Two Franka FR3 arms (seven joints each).
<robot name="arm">
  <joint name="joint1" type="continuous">
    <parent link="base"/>
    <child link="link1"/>
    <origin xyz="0 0 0.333"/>
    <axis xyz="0 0 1"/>
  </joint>
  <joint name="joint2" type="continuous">
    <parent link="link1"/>
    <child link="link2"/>
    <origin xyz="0 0 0"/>
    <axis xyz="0 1 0"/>
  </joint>
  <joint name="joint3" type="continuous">
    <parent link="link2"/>
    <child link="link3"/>
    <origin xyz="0 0 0.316"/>
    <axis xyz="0 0 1"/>
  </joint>
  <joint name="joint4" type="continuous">
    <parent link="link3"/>
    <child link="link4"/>
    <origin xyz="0.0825 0 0"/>
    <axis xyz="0 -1 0"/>
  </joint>
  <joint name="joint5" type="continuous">
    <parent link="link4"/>
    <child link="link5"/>
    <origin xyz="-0.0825 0 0.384"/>
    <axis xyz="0 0 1"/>
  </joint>
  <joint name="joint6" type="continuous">
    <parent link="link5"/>
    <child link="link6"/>
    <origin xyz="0 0 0"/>
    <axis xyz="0 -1 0"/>
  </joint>
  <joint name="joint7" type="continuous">
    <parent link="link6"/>
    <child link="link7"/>
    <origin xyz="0.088 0 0"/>
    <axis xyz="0 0 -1"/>
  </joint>
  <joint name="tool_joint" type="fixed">
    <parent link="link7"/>
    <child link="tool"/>
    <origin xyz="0 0 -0.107" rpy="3.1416 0 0"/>
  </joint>
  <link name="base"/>
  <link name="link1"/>
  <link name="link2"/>
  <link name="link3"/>
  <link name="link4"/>
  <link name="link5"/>
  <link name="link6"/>
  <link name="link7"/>
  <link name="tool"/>
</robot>
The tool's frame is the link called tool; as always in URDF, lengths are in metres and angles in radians. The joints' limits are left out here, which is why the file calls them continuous.
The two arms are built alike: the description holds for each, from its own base.
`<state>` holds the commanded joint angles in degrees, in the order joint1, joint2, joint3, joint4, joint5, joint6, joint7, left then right.
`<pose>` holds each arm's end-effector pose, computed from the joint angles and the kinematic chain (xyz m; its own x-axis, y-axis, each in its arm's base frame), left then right.
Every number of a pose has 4 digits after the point.
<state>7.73 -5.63 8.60 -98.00 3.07 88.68 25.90 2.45 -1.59 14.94 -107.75 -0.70 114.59 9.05</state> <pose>0.4958 0.1552 0.6091 0.9830 -0.1672 -0.0758 -0.1682 -0.9857 -0.0064 0.5422 0.1705 0.5301 0.9781 0.1478 0.1468 0.1500 -0.9887 -0.0043</pose>
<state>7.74 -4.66 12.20 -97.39 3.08 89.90 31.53 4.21 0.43 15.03 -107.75 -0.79 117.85 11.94</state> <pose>0.4921 0.1893 0.6066 0.9772 -0.2027 -0.0627 -0.2034 -0.9791 -0.0044 0.5481 0.1901 0.5164 0.9776 0.1284 0.1669 0.1342 -0.9907 -0.0239</pose>
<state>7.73 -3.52 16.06 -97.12 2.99 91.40 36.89 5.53 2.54 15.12 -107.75 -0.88 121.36 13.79</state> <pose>0.4864 0.2251 0.6001 0.9719 -0.2293 -0.0537 -0.2298 -0.9732 -0.0036 0.5548 0.2061 0.5020 0.9749 0.1184 0.1886 0.1287 -0.9907 -0.0434</pose>
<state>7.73 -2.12 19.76 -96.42 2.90 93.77 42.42 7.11 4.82 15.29 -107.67 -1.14 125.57 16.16</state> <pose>0.4818 0.2600 0.5964 0.9648 -0.2609 -0.0341 -0.2617 -0.9649 -0.0203 0.5608 0.2261 0.4877 0.9701 0.1046 0.2192 0.1221 -0.9902 -0.0674</pose>
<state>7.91 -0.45 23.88 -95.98 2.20 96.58 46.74 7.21 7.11 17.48 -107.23 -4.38 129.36 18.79</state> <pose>0.4739 0.2990 0.5891 0.9651 -0.2616 -0.0135 -0.2619 -0.9644 -0.0368 0.5640 0.2497 0.4761 0.9573 0.1240 0.2610 0.1428 -0.9883 -0.0543</pose>
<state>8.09 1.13 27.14 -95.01 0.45 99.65 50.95 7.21 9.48 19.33 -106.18 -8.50 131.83 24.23</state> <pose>0.4691 0.3293 0.5881 0.9616 -0.2730 0.0269 -0.2711 -0.9607 -0.0598 0.5681 0.2691 0.4665 0.9509 0.0990 0.2932 0.1171 -0.9921 -0.0445</pose>
